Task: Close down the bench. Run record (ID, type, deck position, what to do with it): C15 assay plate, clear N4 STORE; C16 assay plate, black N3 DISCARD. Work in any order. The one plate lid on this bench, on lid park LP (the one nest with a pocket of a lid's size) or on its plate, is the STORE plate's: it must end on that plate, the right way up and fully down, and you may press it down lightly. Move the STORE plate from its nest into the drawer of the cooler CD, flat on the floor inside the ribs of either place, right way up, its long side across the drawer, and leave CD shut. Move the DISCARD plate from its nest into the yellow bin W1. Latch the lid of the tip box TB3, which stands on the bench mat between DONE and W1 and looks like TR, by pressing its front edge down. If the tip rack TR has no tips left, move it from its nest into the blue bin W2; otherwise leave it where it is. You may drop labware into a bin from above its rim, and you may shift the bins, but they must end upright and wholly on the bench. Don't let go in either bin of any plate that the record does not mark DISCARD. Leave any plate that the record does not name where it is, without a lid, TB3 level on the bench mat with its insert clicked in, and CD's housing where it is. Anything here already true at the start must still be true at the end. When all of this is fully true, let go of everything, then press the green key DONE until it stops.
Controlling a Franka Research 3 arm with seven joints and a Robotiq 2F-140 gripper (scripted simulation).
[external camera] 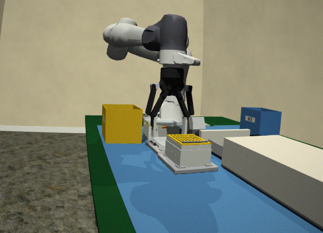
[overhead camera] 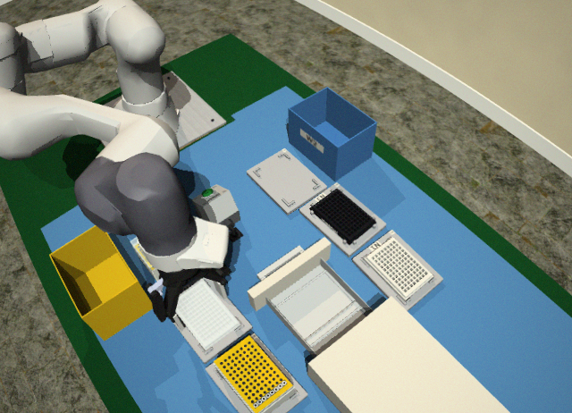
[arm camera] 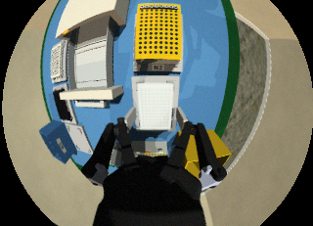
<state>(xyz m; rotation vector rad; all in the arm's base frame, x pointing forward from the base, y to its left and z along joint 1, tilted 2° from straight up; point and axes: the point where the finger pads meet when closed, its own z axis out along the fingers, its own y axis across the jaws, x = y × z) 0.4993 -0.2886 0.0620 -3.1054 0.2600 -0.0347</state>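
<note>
My hand is 4 cm above the plate lid. Also, from my hand: nest N4: 6 cm below; tip rack TR: 16 cm ahead, 4 cm to the right, 1 cm below; tip box TB3: 17 cm behind, 5 cm to the left, 2 cm below.
</note>
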